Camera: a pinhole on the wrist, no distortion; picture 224 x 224 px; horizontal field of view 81.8 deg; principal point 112.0 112.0 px. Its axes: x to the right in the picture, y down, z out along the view. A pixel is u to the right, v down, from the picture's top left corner.
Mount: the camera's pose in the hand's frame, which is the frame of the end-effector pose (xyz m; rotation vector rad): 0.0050 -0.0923 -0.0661 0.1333 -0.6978 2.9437
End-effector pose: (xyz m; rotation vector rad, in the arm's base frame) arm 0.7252 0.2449 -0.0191 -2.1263 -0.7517 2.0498
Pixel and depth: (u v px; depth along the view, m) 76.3 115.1 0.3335
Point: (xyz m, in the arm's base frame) 0.4418 0.4597 -0.0417
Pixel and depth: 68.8 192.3 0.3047
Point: 0.5029 0.6117 0.0415
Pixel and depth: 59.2 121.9 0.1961
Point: 0.5773 0.4344 -0.0337
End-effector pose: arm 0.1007 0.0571 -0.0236 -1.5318 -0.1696 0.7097
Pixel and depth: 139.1 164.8 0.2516
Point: 0.0941 0.1674 0.2754
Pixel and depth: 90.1 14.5 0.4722
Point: -0.0383 0.5651 -0.0426
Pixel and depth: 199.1 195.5 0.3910
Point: -0.0671 0.1433 0.5196
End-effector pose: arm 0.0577 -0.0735 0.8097 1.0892 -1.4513 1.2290
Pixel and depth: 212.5 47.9 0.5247
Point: 0.1268 -0.6155 0.4468
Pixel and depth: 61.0 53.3 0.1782
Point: 0.1324 -0.2111 0.9129
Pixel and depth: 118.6 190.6 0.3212
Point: 0.4475 -0.2525 0.8559
